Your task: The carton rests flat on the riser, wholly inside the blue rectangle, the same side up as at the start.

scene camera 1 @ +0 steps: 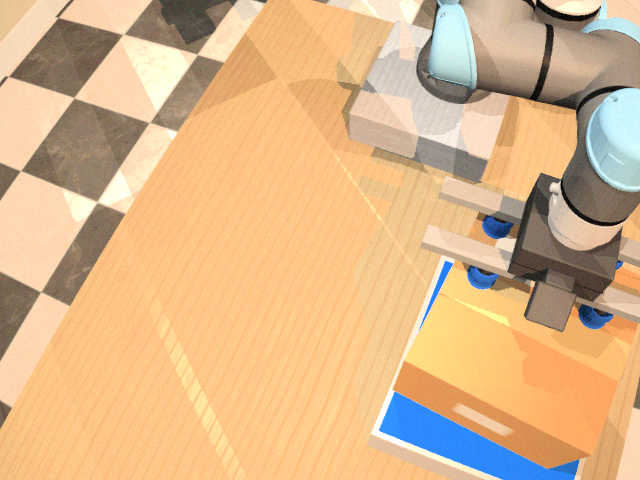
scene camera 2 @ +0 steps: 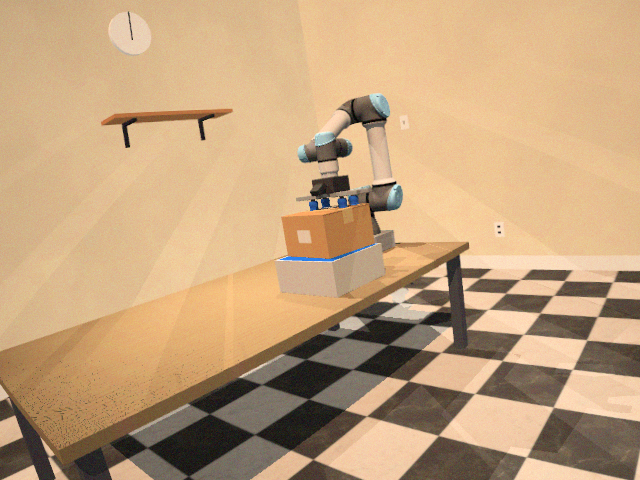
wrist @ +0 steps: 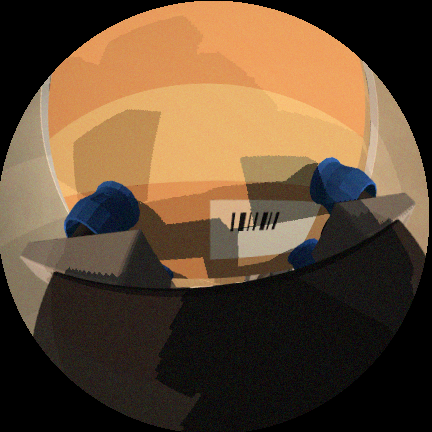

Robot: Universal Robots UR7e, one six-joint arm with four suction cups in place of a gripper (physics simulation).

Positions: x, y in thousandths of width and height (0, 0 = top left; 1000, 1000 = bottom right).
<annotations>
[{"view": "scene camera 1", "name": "my suction head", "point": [921, 664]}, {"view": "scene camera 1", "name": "carton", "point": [849, 822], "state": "gripped by my suction head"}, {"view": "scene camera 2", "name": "carton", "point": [513, 484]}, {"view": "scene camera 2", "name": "white riser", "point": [523, 578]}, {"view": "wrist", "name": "my suction head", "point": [260, 480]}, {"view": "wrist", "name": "carton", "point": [499, 286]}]
</annotations>
